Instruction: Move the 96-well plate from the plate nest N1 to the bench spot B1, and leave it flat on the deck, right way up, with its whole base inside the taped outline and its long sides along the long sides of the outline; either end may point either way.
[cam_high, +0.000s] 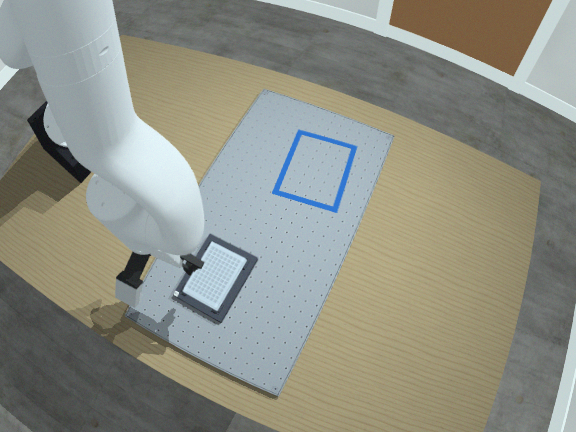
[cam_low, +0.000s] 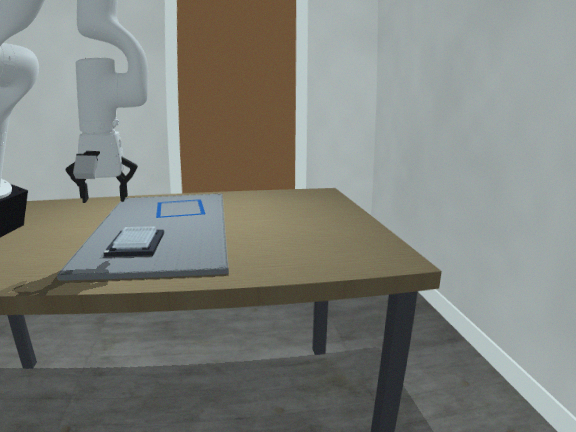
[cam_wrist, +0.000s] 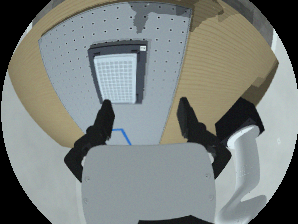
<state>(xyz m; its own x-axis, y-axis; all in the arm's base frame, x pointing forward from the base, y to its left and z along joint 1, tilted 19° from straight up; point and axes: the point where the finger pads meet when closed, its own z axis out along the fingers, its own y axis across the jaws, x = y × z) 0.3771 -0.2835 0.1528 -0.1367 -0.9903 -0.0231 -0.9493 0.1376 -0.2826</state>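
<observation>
Right now the 96-well plate is 60 mm ahead of my hand, 20 mm to the left of it and 120 mm below it. Round my hand: plate nest N1: 60 mm ahead, 20 mm to the left, 130 mm below.
</observation>
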